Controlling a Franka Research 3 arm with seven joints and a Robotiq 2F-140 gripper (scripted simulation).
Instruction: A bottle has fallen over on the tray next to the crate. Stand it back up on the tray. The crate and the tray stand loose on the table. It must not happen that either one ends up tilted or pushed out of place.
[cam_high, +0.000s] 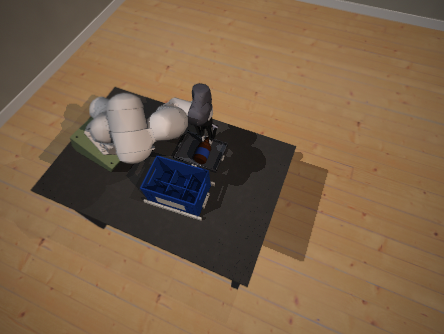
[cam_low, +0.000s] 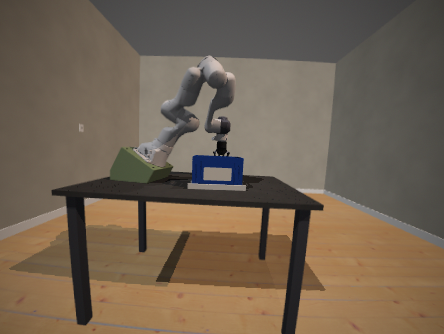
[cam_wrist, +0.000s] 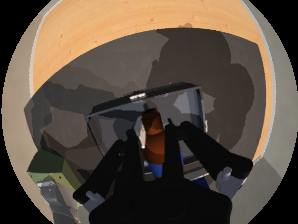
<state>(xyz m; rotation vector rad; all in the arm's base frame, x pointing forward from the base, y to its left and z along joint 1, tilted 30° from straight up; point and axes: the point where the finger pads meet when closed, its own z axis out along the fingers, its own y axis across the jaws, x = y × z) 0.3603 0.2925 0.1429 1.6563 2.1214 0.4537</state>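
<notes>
The brown bottle lies 1 cm ahead of my hand, 5 cm to the right of it and 2 cm below it. The rest, counted from my hand: blue crate: 4 cm ahead, 32 cm to the right, 2 cm above; dark tray: 1 cm behind, 6 cm to the right, 5 cm below.
</notes>
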